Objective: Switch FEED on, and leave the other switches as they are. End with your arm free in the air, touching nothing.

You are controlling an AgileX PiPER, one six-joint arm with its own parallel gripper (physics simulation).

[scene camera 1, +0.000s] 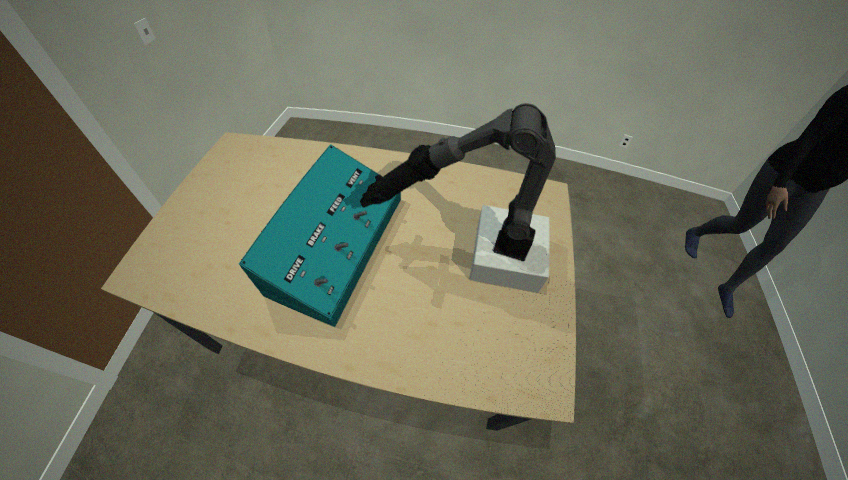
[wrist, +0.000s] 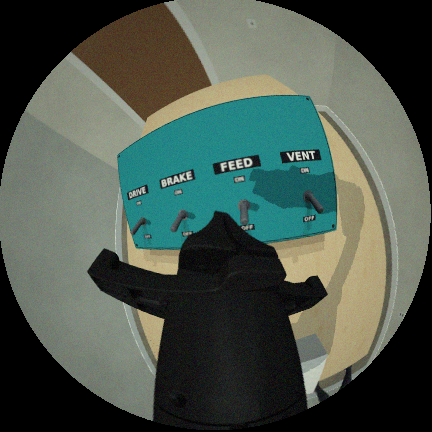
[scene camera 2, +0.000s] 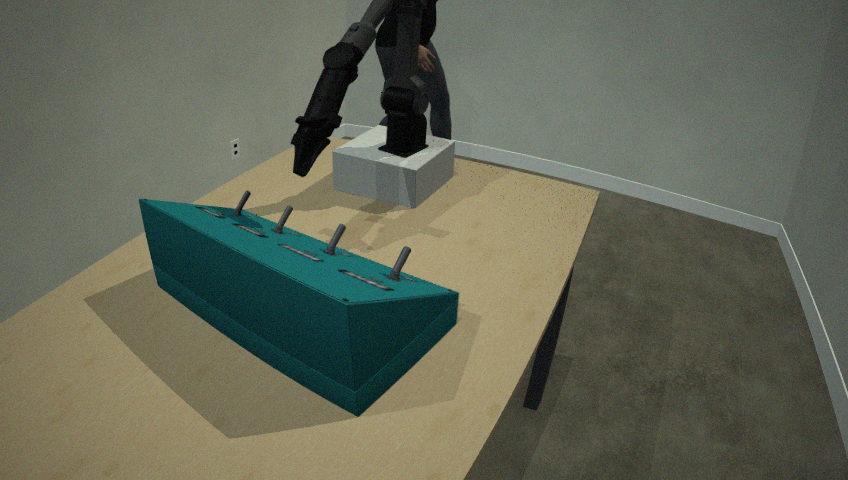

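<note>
The teal switch box stands on the table. The FEED lever tilts toward its OFF label. The BRAKE lever, the DRIVE lever and the VENT lever also tilt toward OFF. VENT's lever is hidden by the arm in scene camera 1. My gripper is shut and empty, in the air above the levers' side of the box, touching nothing.
The arm's base stands on a pale block on the wooden table. A person stands on the floor beyond the block.
</note>
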